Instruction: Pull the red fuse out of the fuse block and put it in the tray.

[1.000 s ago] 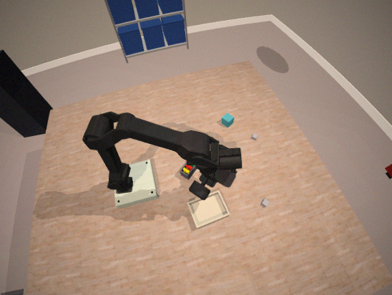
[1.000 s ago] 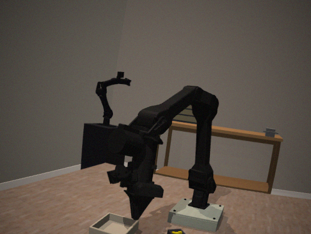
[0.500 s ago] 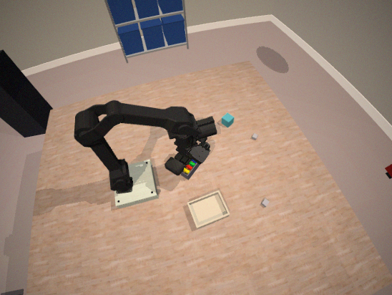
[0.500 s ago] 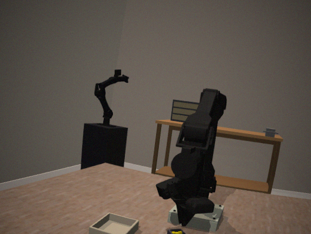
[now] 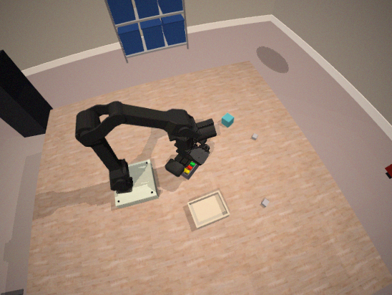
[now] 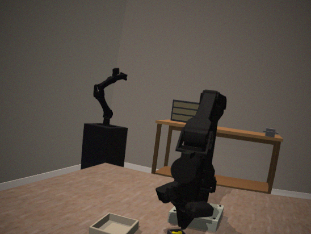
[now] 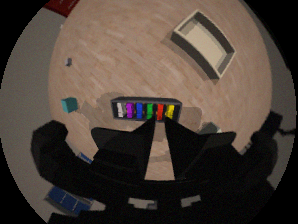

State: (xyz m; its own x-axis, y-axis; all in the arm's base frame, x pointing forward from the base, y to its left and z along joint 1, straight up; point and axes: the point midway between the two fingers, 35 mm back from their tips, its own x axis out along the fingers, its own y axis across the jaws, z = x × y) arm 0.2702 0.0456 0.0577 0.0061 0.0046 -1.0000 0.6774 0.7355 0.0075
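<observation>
Right now my gripper tip is 40 mm above the red fuse. The rest, counted from my gripper tip: cream tray (180 mm to the right, 60 mm below, 50 mm ahead); then teal cube (220 mm to the left, 210 mm ahead, 40 mm below).
</observation>
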